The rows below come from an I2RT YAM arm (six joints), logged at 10 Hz.
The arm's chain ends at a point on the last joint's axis. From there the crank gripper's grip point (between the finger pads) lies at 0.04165 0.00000 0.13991 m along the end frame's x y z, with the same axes.
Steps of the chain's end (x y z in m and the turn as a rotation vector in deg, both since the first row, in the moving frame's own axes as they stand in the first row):
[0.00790 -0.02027 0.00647 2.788 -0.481 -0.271]
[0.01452 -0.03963 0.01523 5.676 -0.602 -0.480]
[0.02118 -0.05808 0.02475 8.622 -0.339 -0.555]
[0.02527 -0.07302 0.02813 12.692 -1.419 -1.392]
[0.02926 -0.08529 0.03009 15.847 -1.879 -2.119]
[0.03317 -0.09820 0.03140 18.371 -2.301 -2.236]
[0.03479 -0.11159 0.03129 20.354 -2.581 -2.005]
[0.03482 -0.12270 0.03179 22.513 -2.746 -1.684]
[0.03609 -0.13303 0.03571 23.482 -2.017 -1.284]
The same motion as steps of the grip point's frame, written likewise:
[0.00671 -0.02728 0.00664 2.788 -0.481 -0.271]
[0.01299 -0.05383 0.01496 5.676 -0.602 -0.480]
[0.02025 -0.07947 0.02338 8.622 -0.339 -0.555]
[0.02143 -0.10483 0.02558 12.692 -1.419 -1.392]
[0.02397 -0.12510 0.02584 15.847 -1.879 -2.119]
[0.02672 -0.14403 0.02554 18.371 -2.301 -2.236]
[0.02770 -0.16187 0.02400 20.354 -2.581 -2.005]
[0.02743 -0.17772 0.02268 22.513 -2.746 -1.684]
[0.03063 -0.18991 0.02528 23.482 -2.017 -1.284]

